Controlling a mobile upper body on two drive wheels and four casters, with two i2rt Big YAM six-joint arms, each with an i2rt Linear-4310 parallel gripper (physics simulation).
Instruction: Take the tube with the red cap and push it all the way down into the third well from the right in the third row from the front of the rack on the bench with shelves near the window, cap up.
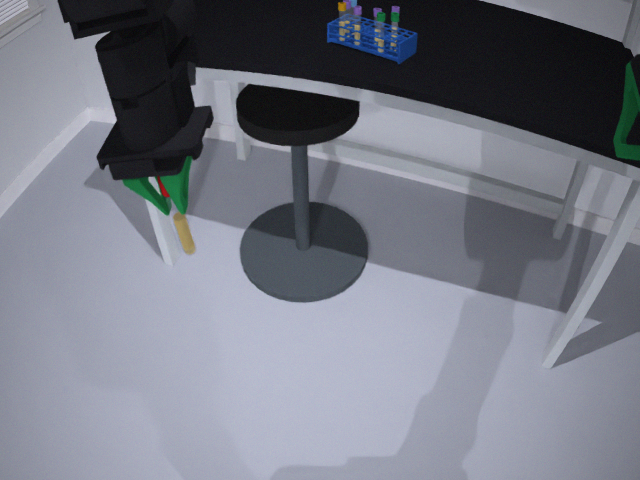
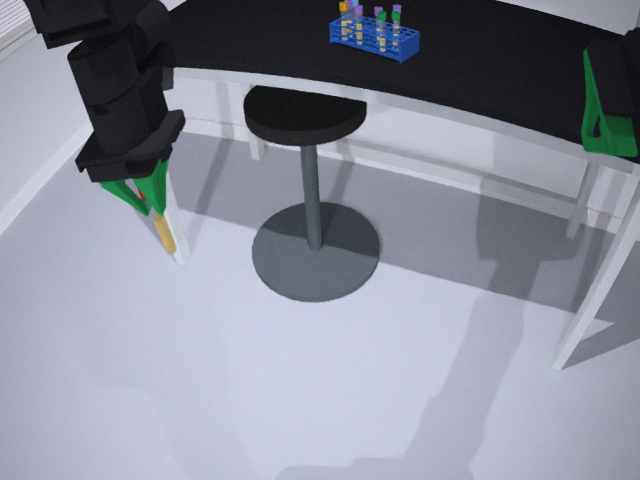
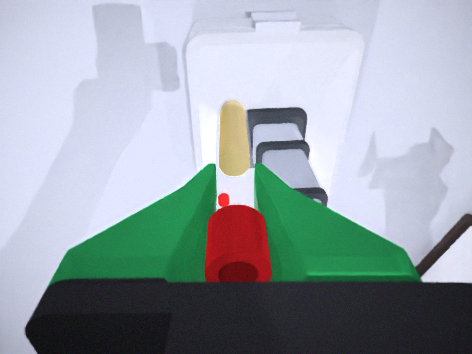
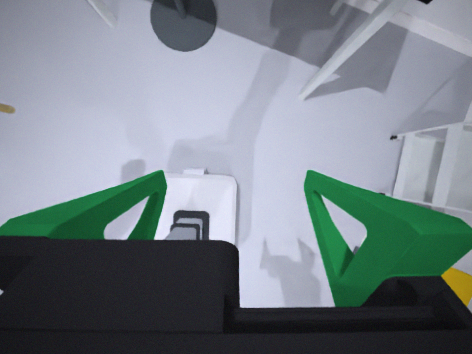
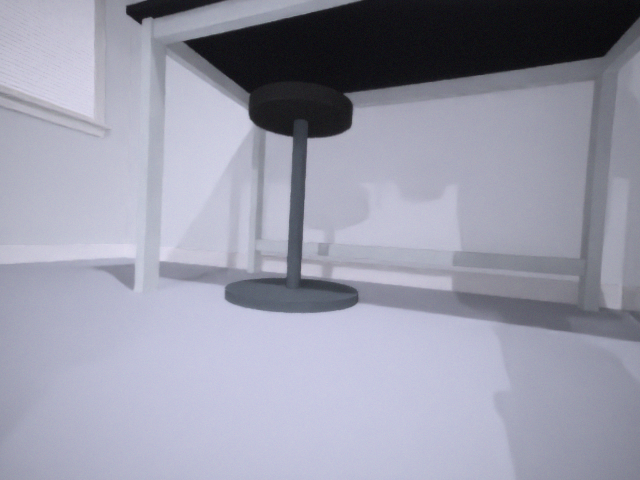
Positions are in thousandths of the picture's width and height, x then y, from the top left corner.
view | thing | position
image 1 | my left gripper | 277,439
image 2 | my left gripper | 245,441
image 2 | blue rack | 638,99
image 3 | my left gripper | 499,499
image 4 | my right gripper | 499,504
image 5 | window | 93,124
